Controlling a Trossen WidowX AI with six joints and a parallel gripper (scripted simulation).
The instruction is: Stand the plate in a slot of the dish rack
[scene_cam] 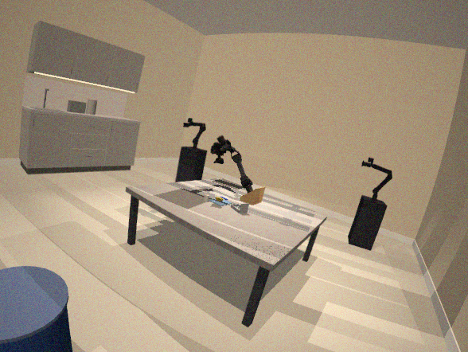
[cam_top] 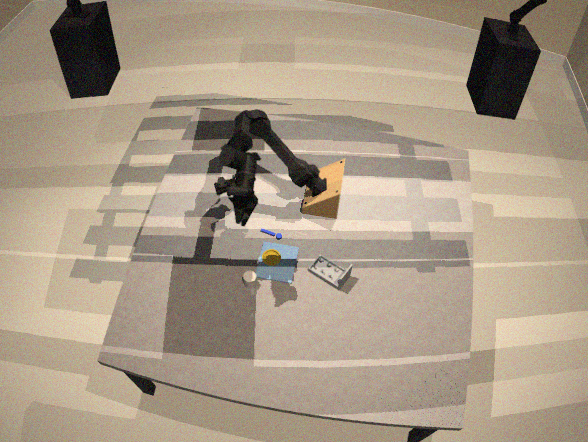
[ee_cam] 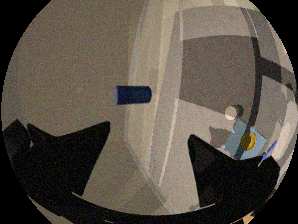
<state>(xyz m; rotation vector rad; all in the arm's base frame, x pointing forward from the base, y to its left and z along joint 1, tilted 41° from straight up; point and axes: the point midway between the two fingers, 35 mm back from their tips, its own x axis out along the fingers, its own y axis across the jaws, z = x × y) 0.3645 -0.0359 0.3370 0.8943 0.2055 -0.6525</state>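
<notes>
The yellow plate is 33 cm below my gripper tip, 9 cm behind it and 8 cm to the left of it. Round my gripper tip: blue mat 34 cm below, 10 cm to the left, 8 cm behind; then blue spoon 34 cm below, 20 cm behind, 8 cm to the left; then white cup 32 cm below, 1 cm to the left, 1 cm ahead.
</notes>
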